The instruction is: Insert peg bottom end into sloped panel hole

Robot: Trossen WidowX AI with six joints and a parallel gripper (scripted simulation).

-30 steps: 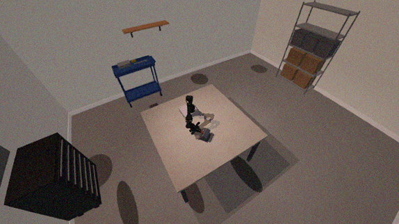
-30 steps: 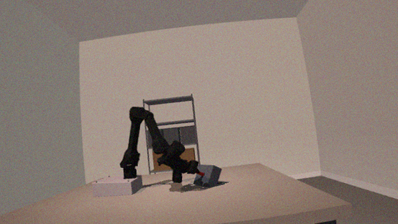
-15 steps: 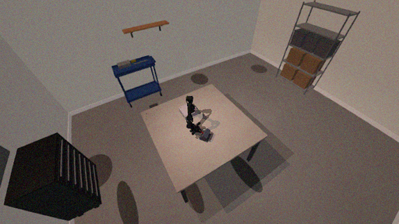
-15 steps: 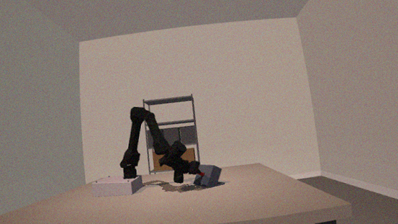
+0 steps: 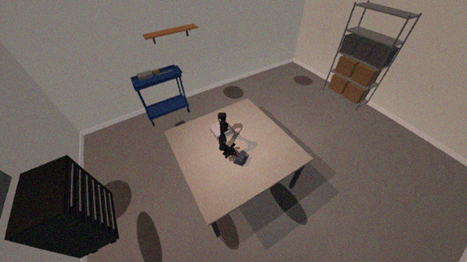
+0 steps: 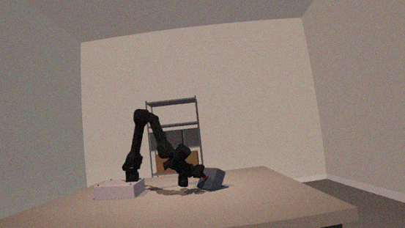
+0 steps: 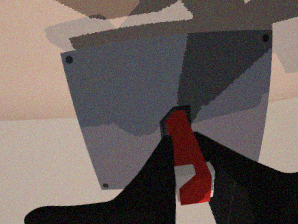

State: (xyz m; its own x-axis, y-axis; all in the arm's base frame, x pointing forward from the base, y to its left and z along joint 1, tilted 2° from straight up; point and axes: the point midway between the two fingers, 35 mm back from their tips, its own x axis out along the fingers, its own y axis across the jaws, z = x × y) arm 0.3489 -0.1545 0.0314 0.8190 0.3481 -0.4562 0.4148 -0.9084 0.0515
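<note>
Right now my gripper tip is 3 cm short of the grey sloped panel, 2 cm to the right of it and 2 cm above it. Round my gripper tip: red peg (1 cm behind, 1 cm to the right, 1 cm above).
</note>
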